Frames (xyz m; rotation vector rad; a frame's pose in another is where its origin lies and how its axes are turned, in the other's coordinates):
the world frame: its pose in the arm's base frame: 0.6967 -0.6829 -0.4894 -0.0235 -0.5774 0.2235
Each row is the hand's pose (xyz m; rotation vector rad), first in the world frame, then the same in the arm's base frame.
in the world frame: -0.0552 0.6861 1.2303 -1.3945 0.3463 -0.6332
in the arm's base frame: -0.1564 -0.0753 0.4542 -1.1886 -0.2736 -0.8195
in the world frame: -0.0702 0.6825 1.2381 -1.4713 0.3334 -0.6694
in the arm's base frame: -0.1721 -0.0824 0.4530 -1.2482 -0.2811 -0.8797
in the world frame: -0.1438 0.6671 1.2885 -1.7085 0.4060 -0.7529
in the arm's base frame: -0.2563 -0.1153 0.4569 -1.4444 -0.1899 -1.0376
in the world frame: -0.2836 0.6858 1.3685 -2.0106 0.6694 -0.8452
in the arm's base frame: -0.4175 -0.1305 0.4471 -1.6958 0.1053 -1.2222
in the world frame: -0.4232 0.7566 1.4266 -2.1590 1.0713 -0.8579
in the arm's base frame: -0.5771 -0.0940 0.4146 -1.8249 0.5221 -1.2783
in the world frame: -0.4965 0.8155 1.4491 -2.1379 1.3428 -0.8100
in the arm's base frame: -0.6610 -0.0532 0.3890 -1.8203 0.7852 -1.2264
